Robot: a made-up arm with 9 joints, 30 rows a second.
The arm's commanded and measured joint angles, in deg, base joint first. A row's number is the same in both.
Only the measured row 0 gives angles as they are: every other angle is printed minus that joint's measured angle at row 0.
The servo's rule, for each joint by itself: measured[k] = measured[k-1] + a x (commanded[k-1-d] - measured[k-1]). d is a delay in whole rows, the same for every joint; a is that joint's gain. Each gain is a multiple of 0.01, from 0.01 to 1. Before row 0 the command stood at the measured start. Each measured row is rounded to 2 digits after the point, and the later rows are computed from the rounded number. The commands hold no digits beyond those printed.
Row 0, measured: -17.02 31.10 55.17 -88.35 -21.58 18.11 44.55 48.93 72.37
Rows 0 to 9, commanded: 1.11 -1.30 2.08 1.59 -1.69 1.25 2.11 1.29 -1.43; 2.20 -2.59 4.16 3.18 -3.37 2.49 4.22 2.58 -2.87; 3.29 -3.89 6.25 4.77 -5.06 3.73 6.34 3.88 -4.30; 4.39 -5.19 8.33 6.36 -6.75 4.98 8.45 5.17 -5.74; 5.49 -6.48 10.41 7.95 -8.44 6.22 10.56 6.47 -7.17; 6.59 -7.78 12.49 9.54 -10.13 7.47 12.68 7.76 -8.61; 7.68 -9.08 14.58 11.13 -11.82 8.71 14.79 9.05 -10.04; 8.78 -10.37 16.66 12.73 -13.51 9.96 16.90 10.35 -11.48; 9.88 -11.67 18.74 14.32 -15.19 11.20 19.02 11.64 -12.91; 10.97 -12.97 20.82 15.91 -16.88 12.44 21.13 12.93 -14.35
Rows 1 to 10, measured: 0.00 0.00 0.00 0.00 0.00 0.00 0.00 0.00 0.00; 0.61 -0.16 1.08 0.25 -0.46 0.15 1.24 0.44 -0.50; 1.48 -0.45 2.68 0.72 -1.25 0.43 3.00 1.17 -1.33; 2.48 -0.86 4.54 1.37 -2.28 0.83 4.97 2.09 -2.37; 3.53 -1.38 6.51 2.17 -3.49 1.33 7.02 3.14 -3.55; 4.61 -1.99 8.54 3.09 -4.83 1.92 9.11 4.27 -4.82; 5.70 -2.68 10.59 4.12 -6.26 2.59 11.22 5.46 -6.15; 6.79 -3.45 12.66 5.24 -7.76 3.32 13.33 6.68 -7.51; 7.88 -4.28 14.74 6.44 -9.31 4.12 15.44 7.93 -8.90; 8.98 -5.17 16.82 7.70 -10.90 4.97 17.55 9.19 -10.30
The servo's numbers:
d 1
a 0.55 0.12 0.52 0.16 0.27 0.12 0.59 0.34 0.35

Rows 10 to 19, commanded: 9.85 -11.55 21.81 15.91 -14.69 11.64 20.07 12.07 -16.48; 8.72 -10.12 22.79 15.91 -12.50 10.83 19.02 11.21 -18.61; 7.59 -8.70 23.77 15.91 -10.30 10.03 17.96 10.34 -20.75; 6.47 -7.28 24.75 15.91 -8.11 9.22 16.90 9.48 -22.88; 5.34 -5.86 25.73 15.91 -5.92 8.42 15.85 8.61 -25.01; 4.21 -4.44 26.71 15.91 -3.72 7.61 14.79 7.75 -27.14; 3.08 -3.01 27.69 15.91 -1.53 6.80 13.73 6.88 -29.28; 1.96 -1.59 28.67 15.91 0.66 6.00 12.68 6.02 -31.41; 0.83 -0.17 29.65 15.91 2.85 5.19 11.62 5.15 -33.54; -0.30 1.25 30.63 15.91 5.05 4.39 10.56 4.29 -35.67
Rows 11 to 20, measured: 10.07 -6.11 18.90 9.01 -12.51 5.87 19.66 10.46 -11.72; 9.95 -6.76 20.41 10.11 -13.10 6.56 19.90 11.01 -13.39; 9.27 -7.16 21.65 11.04 -12.94 7.07 19.38 11.08 -15.22; 8.35 -7.34 22.75 11.82 -12.23 7.43 18.54 10.83 -17.16; 7.32 -7.33 23.79 12.47 -11.12 7.64 17.57 10.37 -19.16; 6.23 -7.15 24.80 13.02 -9.72 7.73 16.56 9.77 -21.21; 5.12 -6.82 25.79 13.48 -8.10 7.72 15.52 9.08 -23.29; 4.00 -6.36 26.78 13.87 -6.33 7.61 14.46 8.33 -25.39; 2.88 -5.79 27.76 14.20 -4.44 7.42 13.41 7.54 -27.50; 1.75 -5.12 28.74 14.47 -2.47 7.15 12.35 6.73 -29.61
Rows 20 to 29, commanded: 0.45 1.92 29.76 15.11 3.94 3.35 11.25 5.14 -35.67; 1.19 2.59 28.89 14.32 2.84 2.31 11.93 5.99 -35.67; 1.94 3.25 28.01 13.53 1.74 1.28 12.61 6.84 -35.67; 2.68 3.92 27.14 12.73 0.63 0.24 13.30 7.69 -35.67; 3.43 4.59 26.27 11.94 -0.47 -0.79 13.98 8.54 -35.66; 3.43 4.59 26.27 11.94 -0.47 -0.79 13.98 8.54 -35.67; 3.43 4.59 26.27 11.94 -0.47 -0.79 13.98 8.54 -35.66; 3.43 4.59 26.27 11.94 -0.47 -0.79 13.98 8.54 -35.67; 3.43 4.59 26.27 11.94 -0.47 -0.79 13.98 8.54 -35.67; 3.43 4.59 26.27 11.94 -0.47 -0.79 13.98 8.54 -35.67
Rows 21 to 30, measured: 0.62 -4.36 29.72 14.70 -0.44 6.82 11.29 5.90 -31.73; 0.53 -3.61 29.74 14.77 0.74 6.40 11.27 5.64 -33.11; 0.89 -2.87 29.30 14.70 1.31 5.91 11.66 5.76 -34.01; 1.47 -2.14 28.63 14.51 1.43 5.35 12.22 6.13 -34.59; 2.14 -1.41 27.86 14.23 1.21 4.74 12.86 6.66 -34.97; 2.85 -0.69 27.03 13.86 0.76 4.08 13.52 7.30 -35.21; 3.17 -0.06 26.63 13.55 0.43 3.50 13.79 7.72 -35.37; 3.31 0.50 26.44 13.29 0.19 2.99 13.90 8.00 -35.47; 3.38 0.99 26.35 13.07 0.01 2.54 13.95 8.18 -35.54; 3.41 1.42 26.31 12.89 -0.12 2.14 13.97 8.30 -35.59
